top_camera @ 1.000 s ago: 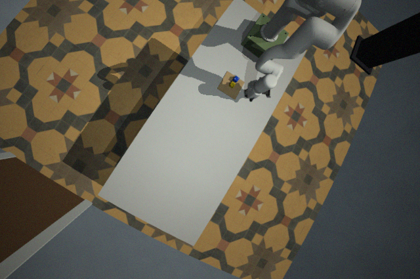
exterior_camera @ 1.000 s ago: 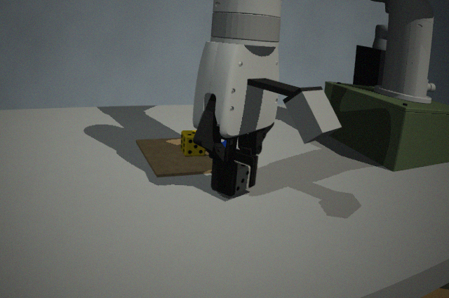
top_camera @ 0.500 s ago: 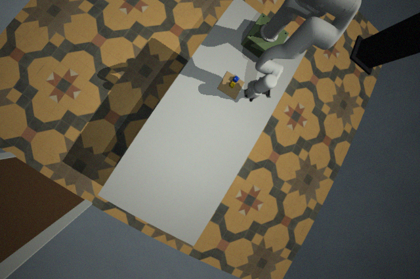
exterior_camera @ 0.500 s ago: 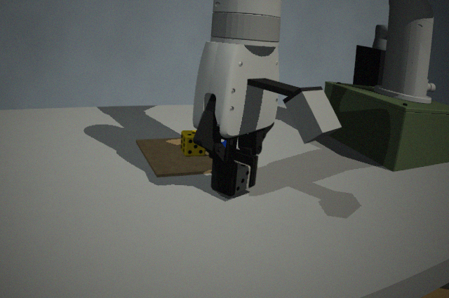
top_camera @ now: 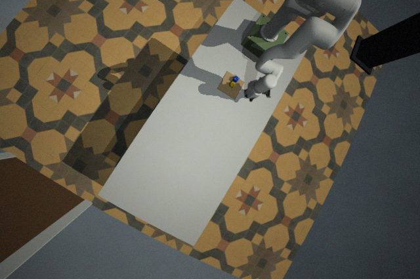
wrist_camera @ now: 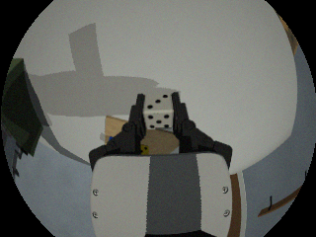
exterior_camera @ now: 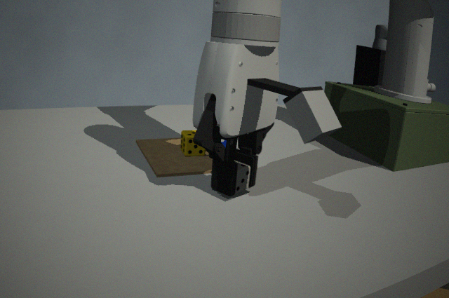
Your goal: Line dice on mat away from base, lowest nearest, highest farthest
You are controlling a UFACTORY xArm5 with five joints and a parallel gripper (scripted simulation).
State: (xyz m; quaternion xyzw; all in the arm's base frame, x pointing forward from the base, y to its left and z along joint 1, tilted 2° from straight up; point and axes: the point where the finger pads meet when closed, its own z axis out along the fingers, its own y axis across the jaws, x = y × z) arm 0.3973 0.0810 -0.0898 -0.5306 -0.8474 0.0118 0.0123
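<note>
The yellow die is 120 mm to the right of my hand and 10 mm ahead of it. The rest, counted from my hand: white die 10 mm below; then blue die 120 mm to the right, 40 mm behind; then tan mat 120 mm to the right, 20 mm below, 10 mm ahead.
</note>
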